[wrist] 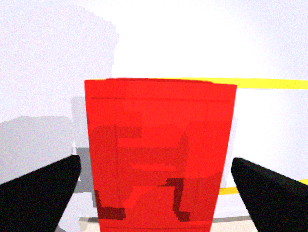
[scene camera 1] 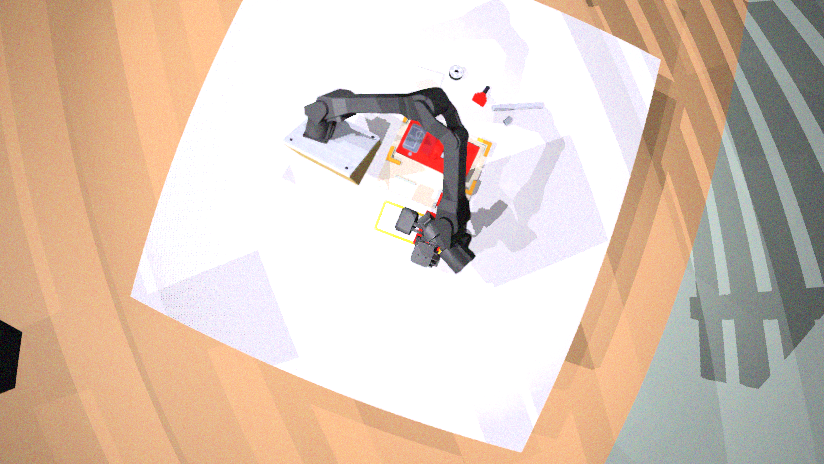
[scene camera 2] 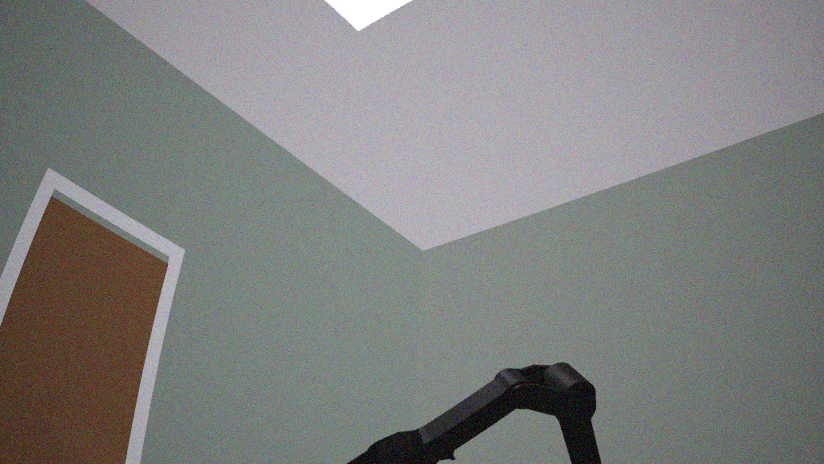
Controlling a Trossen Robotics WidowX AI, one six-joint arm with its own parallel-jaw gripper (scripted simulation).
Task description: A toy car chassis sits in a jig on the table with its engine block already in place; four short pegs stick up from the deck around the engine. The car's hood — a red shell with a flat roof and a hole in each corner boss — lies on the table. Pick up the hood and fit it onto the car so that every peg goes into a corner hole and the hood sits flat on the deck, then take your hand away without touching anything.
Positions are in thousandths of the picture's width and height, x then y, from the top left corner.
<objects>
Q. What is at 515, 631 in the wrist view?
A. A red hood.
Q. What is the gripper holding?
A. Nothing.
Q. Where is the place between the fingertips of the gripper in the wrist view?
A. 511, 709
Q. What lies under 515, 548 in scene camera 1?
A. The gripper.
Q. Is the gripper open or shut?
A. Open.
</objects>
